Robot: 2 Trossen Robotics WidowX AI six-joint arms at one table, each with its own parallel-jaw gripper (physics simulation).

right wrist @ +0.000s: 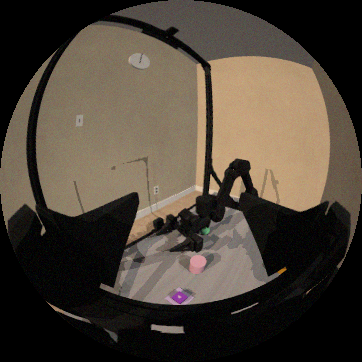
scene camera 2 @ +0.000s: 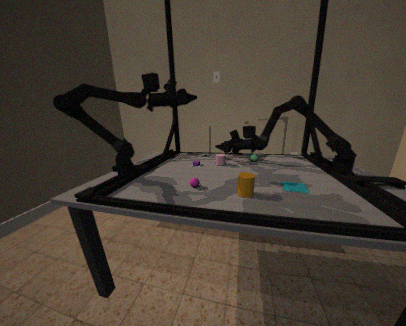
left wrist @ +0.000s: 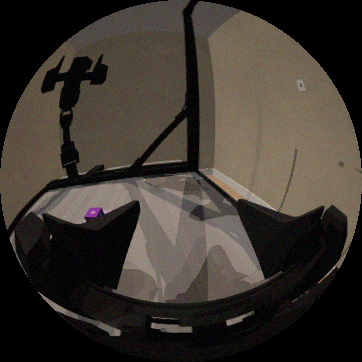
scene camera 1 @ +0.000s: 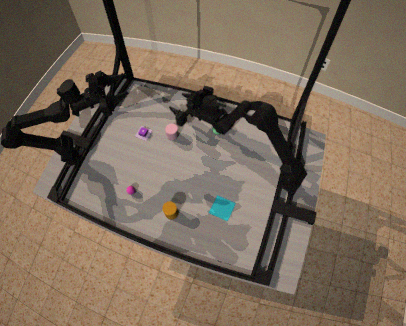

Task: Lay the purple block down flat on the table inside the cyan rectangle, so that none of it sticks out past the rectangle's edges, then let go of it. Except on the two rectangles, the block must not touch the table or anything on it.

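Where they show: left gripper, fingertip midpoint: [right wrist: 161,241] [scene camera 2: 218,145] [left wrist: 189,205] [scene camera 1: 175,100]; right gripper, fingertip midpoint: [right wrist: 191,197] [scene camera 2: 193,98] [scene camera 1: 125,83]; left arm's base at its link origin: [scene camera 2: 341,169] [scene camera 1: 290,185]; right arm's base at its link origin: [scene camera 2: 126,174] [left wrist: 73,177] [scene camera 1: 73,158].
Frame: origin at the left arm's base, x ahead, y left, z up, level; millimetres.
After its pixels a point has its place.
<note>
The purple block [scene camera 1: 143,131] {x 661, y 126, z 0 mm} [scene camera 2: 196,163] {x 656, y 140, z -6 mm} [left wrist: 93,213] {x 660, y 118, z 0 mm} [right wrist: 179,297] {x 666, y 128, z 0 mm} lies on the pale purple rectangle [right wrist: 189,298] {x 642, y 145, z -18 mm} at the table's back left. In the left wrist view a finger partly hides it. The flat cyan rectangle [scene camera 1: 222,208] {x 190, y 226, z -18 mm} [scene camera 2: 296,188] {x 186, y 238, z -18 mm} lies bare at the front right. My left gripper [scene camera 1: 177,101] {x 606, y -53, z 64 mm} [scene camera 2: 220,146] {x 606, y -53, z 64 mm} [left wrist: 189,205] {x 606, y -53, z 64 mm} [right wrist: 161,241] {x 606, y -53, z 64 mm} is open and empty, above the back of the table, right of the block and apart from it. My right gripper [scene camera 1: 120,92] [scene camera 2: 194,97] {x 662, y 133, z 325 mm} [left wrist: 82,54] is open and empty, high over the back left.
A pink cylinder [scene camera 1: 171,132] {x 534, y 78, z 33 mm} [scene camera 2: 220,160] {x 537, y 87, z 10 mm} [right wrist: 197,264] {x 557, y 74, z 33 mm} stands right of the block. A green ball [scene camera 1: 216,131] [scene camera 2: 254,157] {x 382, y -35, z 11 mm} [right wrist: 205,231] {x 402, y -38, z 12 mm} lies farther right. A magenta ball [scene camera 1: 131,190] {x 522, y 372, z 13 mm} [scene camera 2: 194,182] {x 524, y 384, z 6 mm} and an orange cylinder [scene camera 1: 170,210] {x 336, y 355, z 50 mm} [scene camera 2: 246,185] {x 337, y 375, z 25 mm} are left of the cyan rectangle.
</note>
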